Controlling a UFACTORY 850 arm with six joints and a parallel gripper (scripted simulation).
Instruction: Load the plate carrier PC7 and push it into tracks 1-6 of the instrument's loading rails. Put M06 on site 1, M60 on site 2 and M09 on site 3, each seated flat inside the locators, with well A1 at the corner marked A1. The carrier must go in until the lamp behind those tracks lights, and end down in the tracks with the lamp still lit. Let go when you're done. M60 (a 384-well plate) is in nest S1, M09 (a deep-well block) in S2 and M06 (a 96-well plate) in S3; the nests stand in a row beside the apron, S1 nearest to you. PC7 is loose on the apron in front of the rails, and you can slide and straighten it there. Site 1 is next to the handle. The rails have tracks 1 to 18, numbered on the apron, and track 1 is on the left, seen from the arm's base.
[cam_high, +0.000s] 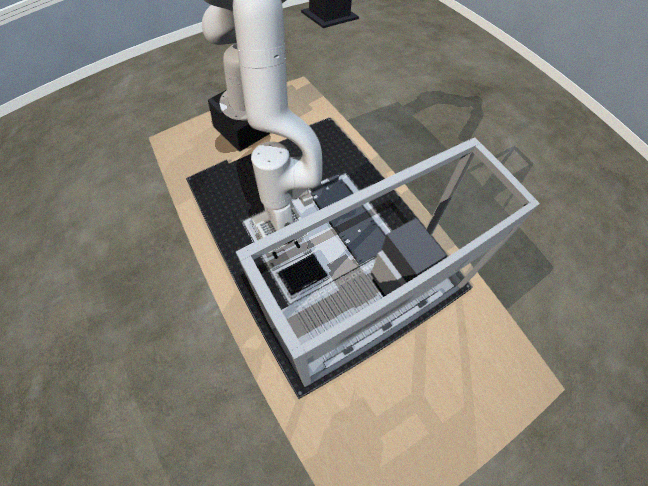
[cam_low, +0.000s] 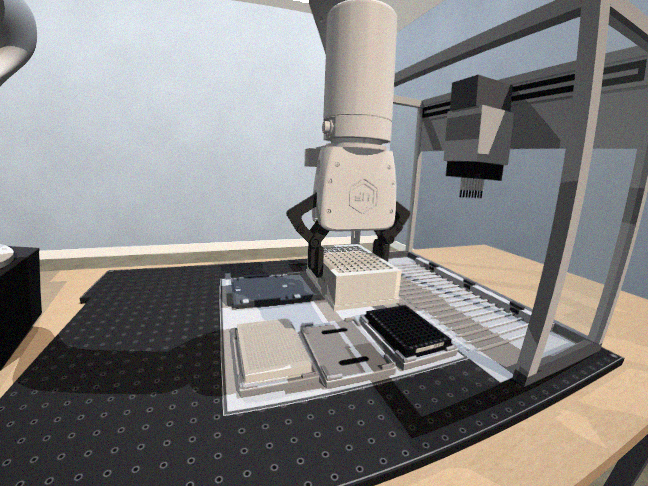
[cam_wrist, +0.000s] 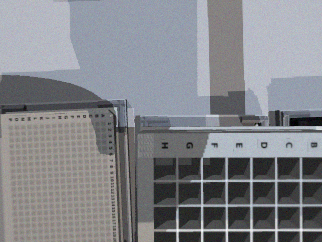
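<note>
Right now the dark carrier PC7 is 10 mm ahead of my hand, 240 mm to the left of it and 120 mm below it. The rest, counted from my hand: black 96-well plate M06: 110 mm ahead, 120 mm below; then white 96-well plate: 10 mm below; then nest S2: 130 mm below.
</note>
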